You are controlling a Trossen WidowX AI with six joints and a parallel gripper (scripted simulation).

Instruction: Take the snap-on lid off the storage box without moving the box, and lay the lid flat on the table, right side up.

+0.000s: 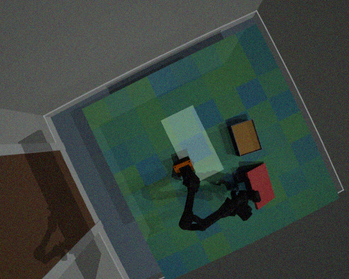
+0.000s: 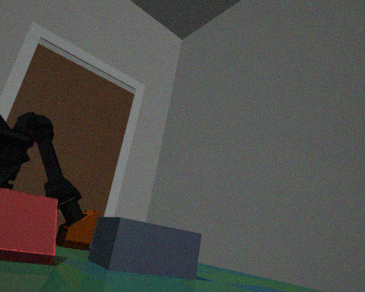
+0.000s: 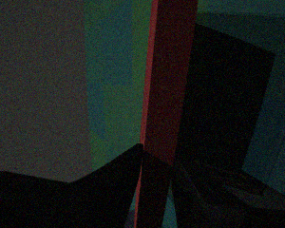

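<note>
The red lid lies 7 cm ahead of my gripper tip, 4 cm below it and 1 cm to the right of it. Also, from my gripper tip: grey storage box (31 cm to the left, 9 cm ahead, 5 cm below).
</note>
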